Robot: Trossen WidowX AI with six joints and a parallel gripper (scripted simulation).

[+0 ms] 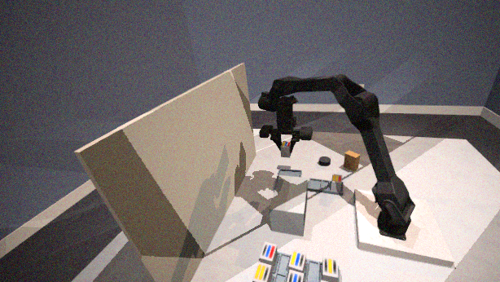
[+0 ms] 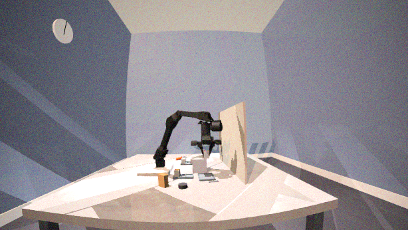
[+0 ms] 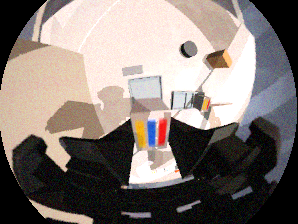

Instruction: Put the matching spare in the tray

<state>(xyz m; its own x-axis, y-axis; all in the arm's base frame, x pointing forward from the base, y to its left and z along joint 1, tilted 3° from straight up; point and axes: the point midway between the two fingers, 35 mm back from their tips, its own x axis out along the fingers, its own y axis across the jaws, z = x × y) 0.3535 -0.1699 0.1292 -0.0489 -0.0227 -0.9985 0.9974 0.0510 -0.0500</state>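
Now: gripper tip 13 cm above the grey tray and 1 cm past it. The rest, counted from my gripper tip: tan panel: 20 cm to the left, 17 cm ahead, 9 cm above; brown box: 24 cm behind, 14 cm to the right, 10 cm below.
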